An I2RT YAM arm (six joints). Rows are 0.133 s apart.
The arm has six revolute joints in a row. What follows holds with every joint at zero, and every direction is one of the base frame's.
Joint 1 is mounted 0.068 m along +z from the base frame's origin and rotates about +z.
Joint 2 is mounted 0.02 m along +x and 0.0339 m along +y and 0.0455 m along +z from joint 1 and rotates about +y.
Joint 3 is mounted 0.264 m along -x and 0.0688 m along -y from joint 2 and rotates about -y.
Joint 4 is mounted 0.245 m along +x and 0.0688 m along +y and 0.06 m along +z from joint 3 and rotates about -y.
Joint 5 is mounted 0.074 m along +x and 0.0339 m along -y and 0.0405 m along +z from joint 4 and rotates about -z.
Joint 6 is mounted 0.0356 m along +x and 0.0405 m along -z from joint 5 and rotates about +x.
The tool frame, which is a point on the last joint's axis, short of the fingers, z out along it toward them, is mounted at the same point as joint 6; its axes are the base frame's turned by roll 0, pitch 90 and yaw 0 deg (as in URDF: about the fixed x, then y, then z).
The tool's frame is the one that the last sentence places.
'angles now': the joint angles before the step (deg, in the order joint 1, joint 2, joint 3, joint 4, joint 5, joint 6). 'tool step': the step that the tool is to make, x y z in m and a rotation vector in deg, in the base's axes. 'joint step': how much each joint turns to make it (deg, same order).
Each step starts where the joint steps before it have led.
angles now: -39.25 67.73 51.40 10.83 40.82 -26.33
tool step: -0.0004 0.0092 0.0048 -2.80 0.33 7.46
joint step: 0.79 -2.21 -1.65 3.10 -6.51 -3.54
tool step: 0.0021 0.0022 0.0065 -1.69 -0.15 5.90
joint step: -0.02 -0.43 0.43 1.12 -5.90 -1.54
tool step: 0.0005 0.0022 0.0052 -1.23 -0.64 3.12
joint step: 0.07 -0.44 0.29 0.79 -3.05 -0.58
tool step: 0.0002 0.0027 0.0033 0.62 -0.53 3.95
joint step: 0.00 -0.60 0.57 -1.54 -3.93 1.00
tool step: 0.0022 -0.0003 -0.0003 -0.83 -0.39 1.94
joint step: 0.00 0.37 -0.28 1.59 -1.95 -0.37
